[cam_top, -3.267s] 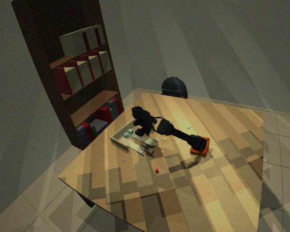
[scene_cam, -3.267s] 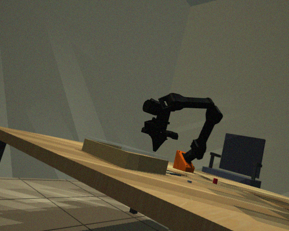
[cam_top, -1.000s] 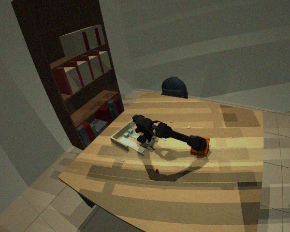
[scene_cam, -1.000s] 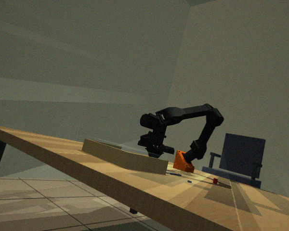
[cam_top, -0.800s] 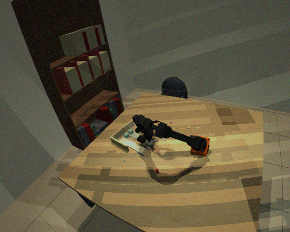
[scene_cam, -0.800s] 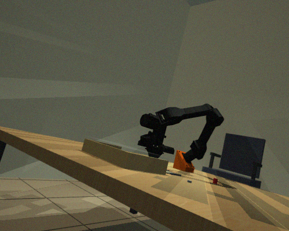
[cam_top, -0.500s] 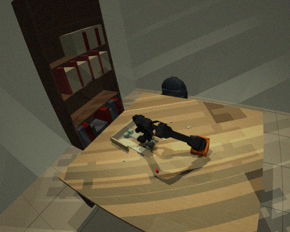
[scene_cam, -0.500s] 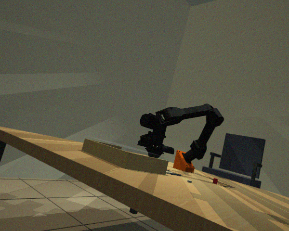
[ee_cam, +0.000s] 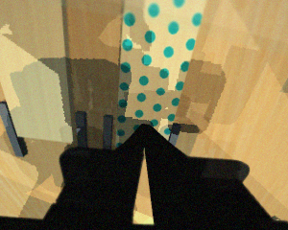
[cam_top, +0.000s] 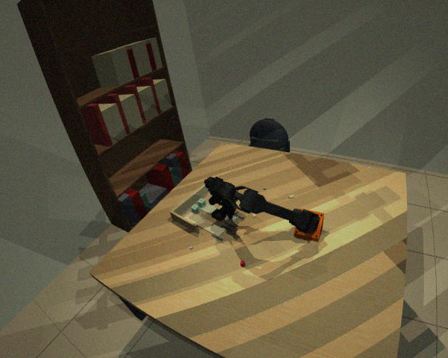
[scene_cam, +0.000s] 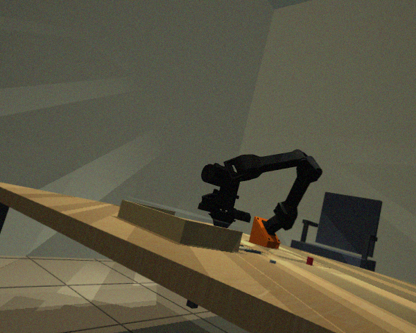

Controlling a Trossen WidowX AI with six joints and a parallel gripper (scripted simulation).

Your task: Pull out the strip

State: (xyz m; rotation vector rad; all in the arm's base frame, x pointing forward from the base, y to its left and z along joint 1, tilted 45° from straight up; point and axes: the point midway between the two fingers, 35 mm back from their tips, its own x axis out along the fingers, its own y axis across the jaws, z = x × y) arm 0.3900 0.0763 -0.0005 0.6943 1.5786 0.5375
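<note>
The plain strip lies 11 cm ahead of my gripper tip and 8 cm to the left of it. From my gripper tip the other things lie so: small red cube 22 cm to the left, 19 cm behind, 1 cm above.
</note>
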